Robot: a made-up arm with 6 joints. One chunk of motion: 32 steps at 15 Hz.
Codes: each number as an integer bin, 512 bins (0 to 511) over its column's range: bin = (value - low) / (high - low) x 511, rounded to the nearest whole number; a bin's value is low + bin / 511 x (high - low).
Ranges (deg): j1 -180.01..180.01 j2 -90..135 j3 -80.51..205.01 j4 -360.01..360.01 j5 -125..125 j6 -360.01..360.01
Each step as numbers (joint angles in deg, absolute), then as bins.
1 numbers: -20.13 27.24 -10.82 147.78 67.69 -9.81
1 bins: 227 266 125 360 394 249
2 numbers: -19.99 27.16 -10.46 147.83 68.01 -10.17
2 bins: 227 266 125 360 395 248
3 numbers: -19.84 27.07 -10.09 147.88 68.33 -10.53
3 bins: 227 266 126 360 395 248
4 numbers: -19.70 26.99 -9.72 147.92 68.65 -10.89
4 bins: 228 266 127 360 396 248
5 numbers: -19.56 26.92 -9.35 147.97 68.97 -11.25
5 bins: 228 266 127 361 396 248
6 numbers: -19.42 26.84 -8.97 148.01 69.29 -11.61
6 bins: 228 265 128 361 397 247
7 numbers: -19.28 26.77 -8.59 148.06 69.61 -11.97
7 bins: 228 265 129 361 398 247
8 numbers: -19.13 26.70 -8.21 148.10 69.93 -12.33
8 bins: 228 265 129 361 398 247
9 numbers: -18.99 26.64 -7.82 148.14 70.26 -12.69
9 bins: 229 265 130 361 399 246
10 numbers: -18.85 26.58 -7.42 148.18 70.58 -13.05
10 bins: 229 265 131 361 400 246
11 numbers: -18.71 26.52 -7.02 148.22 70.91 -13.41
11 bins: 229 265 132 361 400 246
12 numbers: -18.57 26.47 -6.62 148.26 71.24 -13.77
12 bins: 229 265 132 361 401 246
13 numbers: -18.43 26.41 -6.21 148.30 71.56 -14.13
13 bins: 229 264 133 361 402 245
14 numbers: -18.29 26.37 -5.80 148.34 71.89 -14.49
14 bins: 230 264 134 361 402 245
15 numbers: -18.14 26.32 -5.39 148.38 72.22 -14.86
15 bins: 230 264 134 361 403 245
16 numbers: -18.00 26.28 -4.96 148.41 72.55 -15.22
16 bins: 230 264 135 361 404 245
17 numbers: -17.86 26.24 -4.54 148.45 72.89 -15.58
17 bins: 230 264 136 361 404 244
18 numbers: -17.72 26.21 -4.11 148.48 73.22 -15.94
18 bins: 230 264 137 361 405 244
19 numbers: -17.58 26.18 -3.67 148.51 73.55 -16.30
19 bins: 231 264 138 361 406 244
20 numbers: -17.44 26.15 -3.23 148.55 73.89 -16.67
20 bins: 231 264 138 361 407 244
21 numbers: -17.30 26.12 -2.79 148.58 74.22 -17.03
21 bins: 231 264 139 361 407 243
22 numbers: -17.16 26.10 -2.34 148.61 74.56 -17.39
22 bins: 231 264 140 361 408 243
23 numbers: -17.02 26.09 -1.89 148.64 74.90 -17.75
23 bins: 231 264 141 361 409 243
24 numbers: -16.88 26.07 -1.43 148.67 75.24 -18.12
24 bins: 232 264 142 361 409 243
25 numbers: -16.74 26.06 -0.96 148.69 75.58 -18.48
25 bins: 232 264 142 361 410 242
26 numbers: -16.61 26.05 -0.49 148.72 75.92 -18.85
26 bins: 232 264 143 361 411 242
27 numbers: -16.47 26.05 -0.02 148.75 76.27 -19.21
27 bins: 232 264 144 361 411 242
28 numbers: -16.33 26.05 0.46 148.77 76.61 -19.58
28 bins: 232 264 145 361 412 242
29 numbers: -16.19 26.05 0.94 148.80 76.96 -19.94
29 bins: 233 264 146 361 413 241
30 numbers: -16.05 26.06 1.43 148.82 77.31 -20.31
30 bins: 233 264 147 361 414 241
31 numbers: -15.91 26.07 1.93 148.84 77.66 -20.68
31 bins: 233 264 148 361 414 241
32 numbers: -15.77 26.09 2.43 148.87 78.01 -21.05
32 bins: 233 264 148 361 415 241
